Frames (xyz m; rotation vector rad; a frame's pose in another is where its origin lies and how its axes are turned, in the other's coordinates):
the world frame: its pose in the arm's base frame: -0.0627 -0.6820 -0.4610 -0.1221 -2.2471 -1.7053
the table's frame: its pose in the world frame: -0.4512 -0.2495 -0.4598 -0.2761 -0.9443 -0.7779
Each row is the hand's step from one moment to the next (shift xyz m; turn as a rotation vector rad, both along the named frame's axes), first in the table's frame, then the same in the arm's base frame.
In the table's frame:
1: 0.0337 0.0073 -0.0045 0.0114 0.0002 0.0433
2: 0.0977 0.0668 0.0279 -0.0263 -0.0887 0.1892
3: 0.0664 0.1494 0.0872 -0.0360 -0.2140 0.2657
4: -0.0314 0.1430 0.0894 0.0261 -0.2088 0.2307
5: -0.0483 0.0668 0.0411 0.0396 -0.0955 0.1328
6: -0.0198 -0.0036 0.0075 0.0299 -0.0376 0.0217
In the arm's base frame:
1: -0.0269 0.0181 -0.0125 0.0194 0.0403 0.0013
2: -0.0763 0.0943 0.0086 0.1765 0.1114 -0.0284
3: -0.0631 0.1399 0.1037 0.2927 0.1372 -0.1148
4: 0.0009 0.0823 0.1505 0.2310 0.1480 -0.1492
5: 0.0205 0.0180 0.0880 0.1055 0.1052 -0.0783
6: 0.0184 -0.0067 0.0087 0.0142 0.0262 -0.0435

